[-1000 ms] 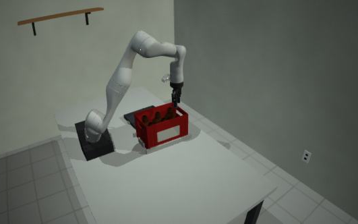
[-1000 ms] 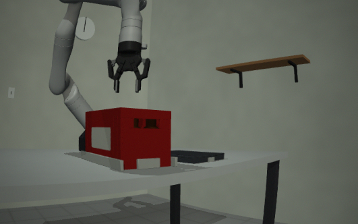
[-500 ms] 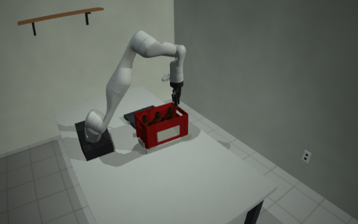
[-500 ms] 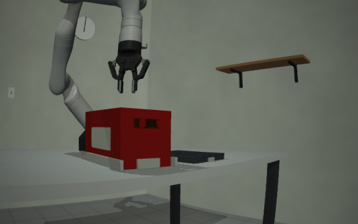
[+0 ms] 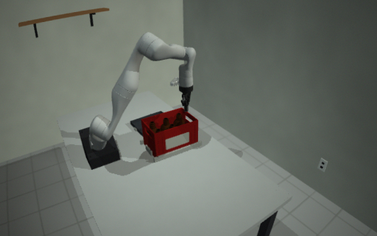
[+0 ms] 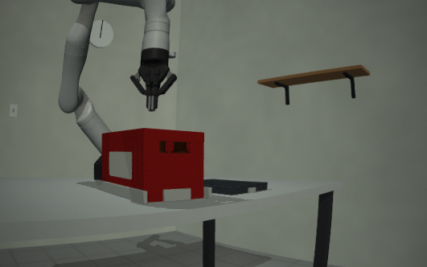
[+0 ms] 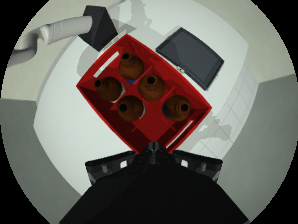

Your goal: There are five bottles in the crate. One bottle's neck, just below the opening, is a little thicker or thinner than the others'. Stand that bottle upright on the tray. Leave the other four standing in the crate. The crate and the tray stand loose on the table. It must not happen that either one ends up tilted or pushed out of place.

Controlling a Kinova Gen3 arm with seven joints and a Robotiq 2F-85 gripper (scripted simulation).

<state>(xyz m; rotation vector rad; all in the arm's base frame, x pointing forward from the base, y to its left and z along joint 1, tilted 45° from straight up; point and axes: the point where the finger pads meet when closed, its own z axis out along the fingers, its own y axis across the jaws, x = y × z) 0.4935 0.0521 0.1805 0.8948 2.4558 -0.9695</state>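
My hand is 9 cm past the red crate, 4 cm to the right of it and 16 cm above it. Round my hand: dark tray: 10 cm behind, 32 cm to the left, 23 cm below.
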